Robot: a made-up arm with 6 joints. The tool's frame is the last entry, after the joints. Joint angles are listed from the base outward. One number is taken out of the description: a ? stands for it. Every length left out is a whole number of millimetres.
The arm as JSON. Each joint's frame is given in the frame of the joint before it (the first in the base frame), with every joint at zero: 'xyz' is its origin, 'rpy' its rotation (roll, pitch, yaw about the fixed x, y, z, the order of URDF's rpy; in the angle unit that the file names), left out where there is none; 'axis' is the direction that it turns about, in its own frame. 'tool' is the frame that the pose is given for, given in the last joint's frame.
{
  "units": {
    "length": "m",
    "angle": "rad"
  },
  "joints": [
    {
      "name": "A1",
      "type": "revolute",
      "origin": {
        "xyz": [
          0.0,
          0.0,
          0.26
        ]
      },
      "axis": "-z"
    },
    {
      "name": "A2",
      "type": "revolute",
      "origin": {
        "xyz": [
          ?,
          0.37,
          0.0
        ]
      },
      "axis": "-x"
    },
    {
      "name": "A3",
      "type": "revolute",
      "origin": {
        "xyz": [
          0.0,
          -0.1,
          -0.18
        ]
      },
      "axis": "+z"
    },
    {
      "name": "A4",
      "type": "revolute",
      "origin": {
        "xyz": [
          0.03,
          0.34,
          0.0
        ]
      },
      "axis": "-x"
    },
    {
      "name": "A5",
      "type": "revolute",
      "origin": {
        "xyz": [
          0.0,
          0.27,
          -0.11
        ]
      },
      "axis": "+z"
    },
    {
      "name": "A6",
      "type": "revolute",
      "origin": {
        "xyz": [
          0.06,
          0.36,
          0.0
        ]
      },
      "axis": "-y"
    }
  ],
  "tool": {
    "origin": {
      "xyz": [
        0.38,
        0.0,
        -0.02
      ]
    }
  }
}
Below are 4 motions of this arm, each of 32 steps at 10 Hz.
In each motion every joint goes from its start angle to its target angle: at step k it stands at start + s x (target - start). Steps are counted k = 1, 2, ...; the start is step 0. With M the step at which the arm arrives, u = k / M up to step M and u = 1 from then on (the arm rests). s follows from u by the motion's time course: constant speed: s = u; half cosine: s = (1 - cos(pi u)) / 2; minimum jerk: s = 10 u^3 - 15 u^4 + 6 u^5.
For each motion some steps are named. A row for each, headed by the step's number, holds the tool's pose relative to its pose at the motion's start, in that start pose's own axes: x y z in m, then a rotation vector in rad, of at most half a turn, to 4 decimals.
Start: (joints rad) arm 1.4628 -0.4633 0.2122 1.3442 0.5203 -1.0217
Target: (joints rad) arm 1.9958 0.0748 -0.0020 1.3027 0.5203 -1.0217
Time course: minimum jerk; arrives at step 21
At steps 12, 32:
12: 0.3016 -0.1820 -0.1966 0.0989 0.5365 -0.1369
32: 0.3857 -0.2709 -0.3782 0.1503 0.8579 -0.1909

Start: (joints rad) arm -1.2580 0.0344 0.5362 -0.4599 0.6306 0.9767
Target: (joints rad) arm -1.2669 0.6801 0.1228 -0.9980 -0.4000 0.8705
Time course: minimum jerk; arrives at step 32
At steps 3, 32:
3: 0.0021 -0.0051 -0.0045 -0.0089 0.0015 -0.0065
32: 0.0349 -0.8910 -0.0986 -1.2214 -0.0143 -0.7899

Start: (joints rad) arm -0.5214 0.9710 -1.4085 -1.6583 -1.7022 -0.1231
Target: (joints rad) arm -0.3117 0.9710 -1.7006 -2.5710 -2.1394 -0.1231
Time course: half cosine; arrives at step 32
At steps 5, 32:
5: 0.0036 0.0014 -0.0026 0.0206 0.0468 -0.0222
32: -0.0512 0.0344 -0.0825 0.1128 0.8046 -0.1866

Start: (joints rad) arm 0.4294 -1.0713 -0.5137 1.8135 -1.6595 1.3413
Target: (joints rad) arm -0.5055 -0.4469 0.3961 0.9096 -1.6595 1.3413
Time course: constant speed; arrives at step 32
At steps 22, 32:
22: -0.2269 -0.9114 0.0018 0.6848 0.1213 -0.8433
32: -0.5355 -1.1768 -0.2194 1.2286 0.1351 -1.0669

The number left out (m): 0.04
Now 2 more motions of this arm.
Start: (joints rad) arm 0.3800 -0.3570 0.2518 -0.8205 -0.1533 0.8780
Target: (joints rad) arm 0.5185 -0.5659 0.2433 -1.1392 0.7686 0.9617
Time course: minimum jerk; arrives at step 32
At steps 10, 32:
10: 0.0237 0.0375 0.0885 0.1855 -0.0391 0.0308
32: 0.0439 -0.0426 0.5323 1.0020 -0.4065 0.2029

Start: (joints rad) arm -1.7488 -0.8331 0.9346 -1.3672 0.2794 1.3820
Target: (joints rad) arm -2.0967 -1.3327 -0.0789 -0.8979 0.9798 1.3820
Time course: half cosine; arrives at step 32
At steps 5, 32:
5: -0.0066 0.0140 0.0115 0.0417 -0.0467 0.0199
32: -0.0062 0.1018 -0.0526 0.1989 -0.6506 0.3296

